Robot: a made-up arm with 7 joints.
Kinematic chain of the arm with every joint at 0, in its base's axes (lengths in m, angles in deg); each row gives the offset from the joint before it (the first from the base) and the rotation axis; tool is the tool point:
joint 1: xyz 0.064 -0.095 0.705 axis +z
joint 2: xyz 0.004 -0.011 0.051 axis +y
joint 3: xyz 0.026 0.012 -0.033 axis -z
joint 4: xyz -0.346 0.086 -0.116 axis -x
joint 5: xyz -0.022 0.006 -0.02 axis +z
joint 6: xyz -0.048 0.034 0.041 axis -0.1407 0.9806 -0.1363
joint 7: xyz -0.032 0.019 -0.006 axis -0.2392 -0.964 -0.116
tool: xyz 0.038 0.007 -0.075
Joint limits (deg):
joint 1: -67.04..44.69
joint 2: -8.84..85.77
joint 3: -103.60..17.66
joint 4: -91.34..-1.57
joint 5: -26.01..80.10
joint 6: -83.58..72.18
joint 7: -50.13..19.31
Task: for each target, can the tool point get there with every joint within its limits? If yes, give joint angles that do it. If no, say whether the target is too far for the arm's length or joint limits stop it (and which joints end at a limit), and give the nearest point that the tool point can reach.
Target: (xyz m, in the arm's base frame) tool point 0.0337 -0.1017 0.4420
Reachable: no: joint limits stop it (at a limit: joint 2, joint 4, joint 5, joint 6) | nearest point -0.2213 -0.1581 0.5232 | short by 0.273 m
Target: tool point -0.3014 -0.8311 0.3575
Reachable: no: too far | nearest point -0.1673 -0.5610 0.5224 | short by 0.344 m
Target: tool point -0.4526 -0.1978 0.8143
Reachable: yes | joints 14.14 23.68 -4.35 -45.27 38.00 54.21 -43.54
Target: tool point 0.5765 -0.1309 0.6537
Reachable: no: joint limits stop it (at a limit: joint 1, joint 2, joint 3, joint 5, joint 7) | nearest point 0.5271 -0.2737 0.6346 | short by 0.152 m
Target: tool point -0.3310 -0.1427 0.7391
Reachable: yes | joints -30.81 9.82 -58.54 -84.11 -6.77 -34.41 -24.51
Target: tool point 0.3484 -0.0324 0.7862
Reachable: no: joint limits stop it (at a limit: joint 1, joint 2, joint 3, joint 5, joint 6, joint 7) | nearest point 0.2536 0.0770 0.9803 | short by 0.242 m
